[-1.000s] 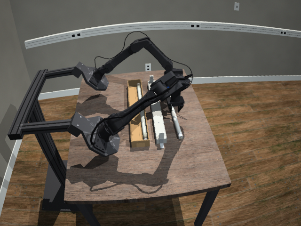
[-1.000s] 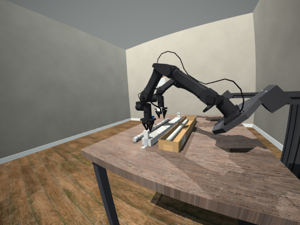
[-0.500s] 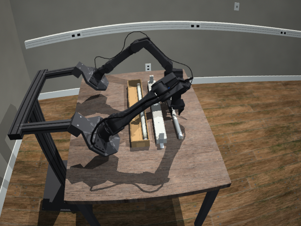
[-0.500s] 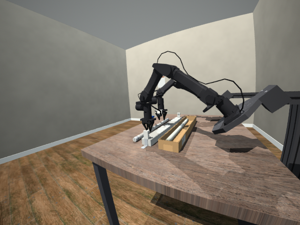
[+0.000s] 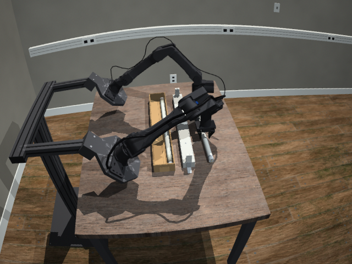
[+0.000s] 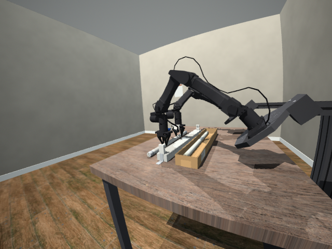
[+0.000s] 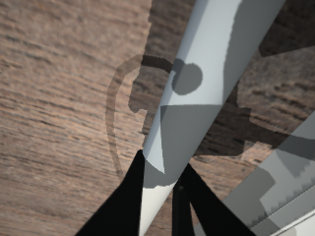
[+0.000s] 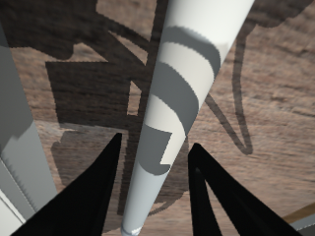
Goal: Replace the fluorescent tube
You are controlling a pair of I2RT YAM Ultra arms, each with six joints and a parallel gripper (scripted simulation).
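Now: the LED tube 12 cm to the left of my right hand, 1 cm below it and 1 cm ahead of it. The rest, counted from my right hand: old fluorescent tube (19 cm behind, 14 cm to the left); light fixture (13 cm to the left, 9 cm behind, 3 cm above); carton (22 cm behind, 15 cm to the left, 1 cm above).
Now: left hand 120 mm to the left of the LED tube and 10 mm past it. Also, from my left hand: old fluorescent tube 210 mm behind, 100 mm to the right; then light fixture 120 mm behind, 110 mm to the right, 40 mm above; then carton 240 mm behind, 90 mm to the right, 10 mm above.
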